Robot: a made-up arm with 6 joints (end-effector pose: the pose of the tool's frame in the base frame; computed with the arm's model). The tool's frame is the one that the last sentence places.
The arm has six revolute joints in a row. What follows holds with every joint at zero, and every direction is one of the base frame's. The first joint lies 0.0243 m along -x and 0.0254 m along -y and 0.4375 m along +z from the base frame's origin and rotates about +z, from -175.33 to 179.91 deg. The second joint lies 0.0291 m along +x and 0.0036 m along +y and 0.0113 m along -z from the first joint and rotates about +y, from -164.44 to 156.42 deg. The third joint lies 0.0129 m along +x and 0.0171 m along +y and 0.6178 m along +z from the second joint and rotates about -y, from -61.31 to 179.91 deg. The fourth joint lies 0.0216 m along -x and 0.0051 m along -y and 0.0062 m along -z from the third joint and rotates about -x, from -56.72 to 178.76 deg. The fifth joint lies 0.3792 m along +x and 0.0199 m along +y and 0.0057 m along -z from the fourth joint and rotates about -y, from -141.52 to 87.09 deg. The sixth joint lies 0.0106 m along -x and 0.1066 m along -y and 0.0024 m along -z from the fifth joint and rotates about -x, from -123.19 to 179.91 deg. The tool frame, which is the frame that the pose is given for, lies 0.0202 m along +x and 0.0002 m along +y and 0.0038 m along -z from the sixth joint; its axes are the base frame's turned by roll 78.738, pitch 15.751 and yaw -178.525 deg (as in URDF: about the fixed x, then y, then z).
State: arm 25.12 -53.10 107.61 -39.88 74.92 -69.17
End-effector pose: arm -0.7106 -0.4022 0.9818 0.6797 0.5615 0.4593 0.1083
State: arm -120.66 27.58 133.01 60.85 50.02 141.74
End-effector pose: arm -0.1283 -0.1496 1.2988 -0.3571 0.3985 0.8287 0.1642
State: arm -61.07 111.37 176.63 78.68 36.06 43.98
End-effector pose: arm 0.2997 -0.6243 0.5574 0.1691 0.7388 -0.5988 0.2588
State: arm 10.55 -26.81 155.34 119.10 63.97 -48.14
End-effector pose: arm -0.6260 -0.0794 0.9032 -0.2773 0.3315 -0.4252 0.7952
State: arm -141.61 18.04 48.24 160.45 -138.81 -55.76
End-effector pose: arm -0.3736 -0.4186 1.2103 0.2818 -0.2278 -0.8903 0.2756
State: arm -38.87 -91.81 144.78 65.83 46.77 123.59
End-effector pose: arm -0.6022 0.4143 0.0733 0.4854 -0.7355 -0.0165 0.4724
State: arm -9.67 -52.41 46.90 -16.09 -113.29 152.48
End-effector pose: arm -0.4942 -0.0117 1.1705 0.1965 -0.8566 0.4406 0.1830
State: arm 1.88 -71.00 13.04 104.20 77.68 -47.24
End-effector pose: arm -0.6122 -0.0060 1.0097 -0.6771 0.6992 -0.1645 0.1599
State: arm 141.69 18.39 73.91 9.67 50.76 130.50
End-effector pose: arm -0.3195 0.3003 1.3142 -0.5308 0.3293 0.5658 0.5382
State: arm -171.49 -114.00 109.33 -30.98 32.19 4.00
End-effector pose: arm 0.8054 0.1552 -0.0259 0.5016 -0.6385 0.2920 0.5054
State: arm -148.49 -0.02 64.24 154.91 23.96 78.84
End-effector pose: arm -0.1182 -0.1949 1.3911 -0.4415 0.1743 0.3193 0.8202
